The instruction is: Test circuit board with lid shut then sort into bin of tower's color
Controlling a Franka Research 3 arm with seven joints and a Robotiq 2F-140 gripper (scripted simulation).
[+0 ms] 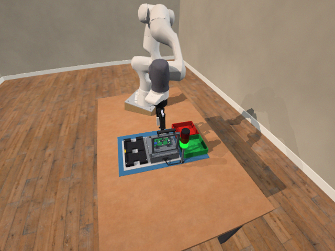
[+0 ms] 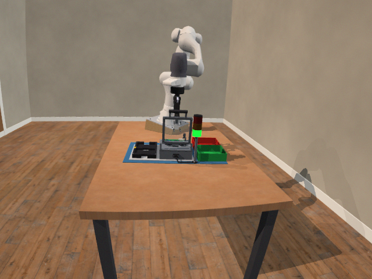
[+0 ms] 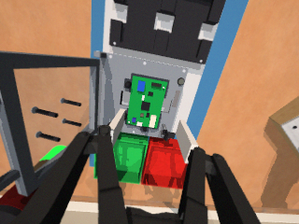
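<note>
Now: the green circuit board 11 cm below my hand and 1 cm ahead of it. Round my hand: tester lid 12 cm ahead; green bin 20 cm to the left, 17 cm below, 6 cm ahead; dark plate 11 cm below, 2 cm ahead, 1 cm to the left.
</note>
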